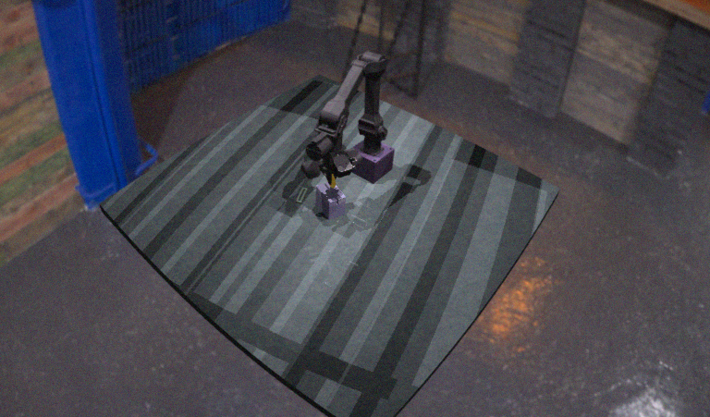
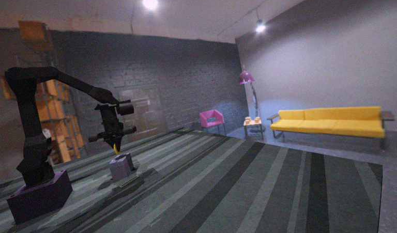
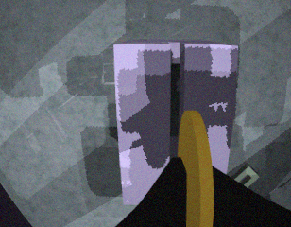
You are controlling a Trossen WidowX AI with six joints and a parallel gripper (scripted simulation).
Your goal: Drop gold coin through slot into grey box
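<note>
Right now the gold coin is 2 cm above my gripper tip.
</note>
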